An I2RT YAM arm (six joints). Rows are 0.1 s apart.
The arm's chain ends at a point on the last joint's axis. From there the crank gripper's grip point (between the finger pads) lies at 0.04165 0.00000 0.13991 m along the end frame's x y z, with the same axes.
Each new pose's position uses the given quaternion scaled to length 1; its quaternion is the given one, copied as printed.
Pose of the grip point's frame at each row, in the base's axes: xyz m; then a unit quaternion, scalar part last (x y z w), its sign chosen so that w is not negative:
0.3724, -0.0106, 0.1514, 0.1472, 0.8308, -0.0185, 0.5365
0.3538, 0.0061, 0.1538, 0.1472, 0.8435, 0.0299, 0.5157
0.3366, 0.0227, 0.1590, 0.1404, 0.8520, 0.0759, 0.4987
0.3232, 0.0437, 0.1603, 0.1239, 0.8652, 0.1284, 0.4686
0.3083, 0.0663, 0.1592, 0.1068, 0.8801, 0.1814, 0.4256
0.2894, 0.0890, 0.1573, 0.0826, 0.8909, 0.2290, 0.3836
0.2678, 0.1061, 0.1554, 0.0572, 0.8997, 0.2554, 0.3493
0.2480, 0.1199, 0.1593, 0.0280, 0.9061, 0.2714, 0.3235
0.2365, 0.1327, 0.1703, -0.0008, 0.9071, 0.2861, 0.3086
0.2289, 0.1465, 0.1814, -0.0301, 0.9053, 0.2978, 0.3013
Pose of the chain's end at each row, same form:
0.2643, 0.0064, 0.2480, 0.1472, 0.8308, -0.0185, 0.5365
0.2485, 0.0087, 0.2549, 0.1472, 0.8435, 0.0299, 0.5157
0.2340, 0.0111, 0.2622, 0.1404, 0.8520, 0.0759, 0.4987
0.2274, 0.0149, 0.2666, 0.1239, 0.8652, 0.1284, 0.4686
0.2237, 0.0201, 0.2688, 0.1068, 0.8801, 0.1814, 0.4256
0.2173, 0.0273, 0.2683, 0.0826, 0.8909, 0.2290, 0.3836
0.2070, 0.0357, 0.2679, 0.0572, 0.8997, 0.2554, 0.3493
0.1967, 0.0442, 0.2731, 0.0280, 0.9061, 0.2714, 0.3235
0.1919, 0.0527, 0.2840, -0.0008, 0.9071, 0.2861, 0.3086
0.1891, 0.0633, 0.2946, -0.0301, 0.9053, 0.2978, 0.3013

